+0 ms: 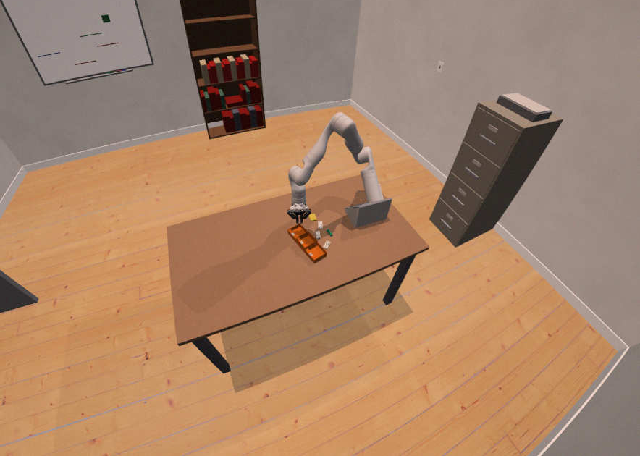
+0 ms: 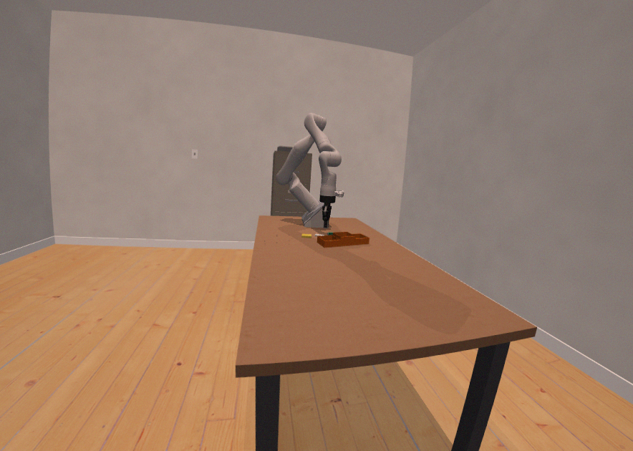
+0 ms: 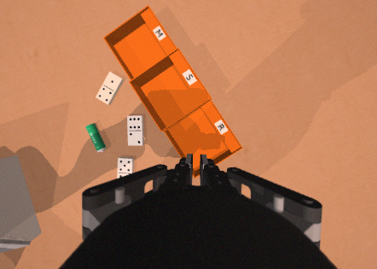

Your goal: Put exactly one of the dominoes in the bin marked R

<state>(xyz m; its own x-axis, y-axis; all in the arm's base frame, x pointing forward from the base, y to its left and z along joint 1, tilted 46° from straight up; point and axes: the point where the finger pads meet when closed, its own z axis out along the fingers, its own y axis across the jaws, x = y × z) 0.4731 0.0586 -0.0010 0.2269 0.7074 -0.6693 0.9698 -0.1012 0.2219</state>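
My gripper is now 2 cm past the orange strip, 10 cm to the right of it and 7 cm above it. Also, from my hand: green piece (16 cm behind, 5 cm to the left, 9 cm below); then yellow block (10 cm behind, 9 cm to the right, 9 cm below).
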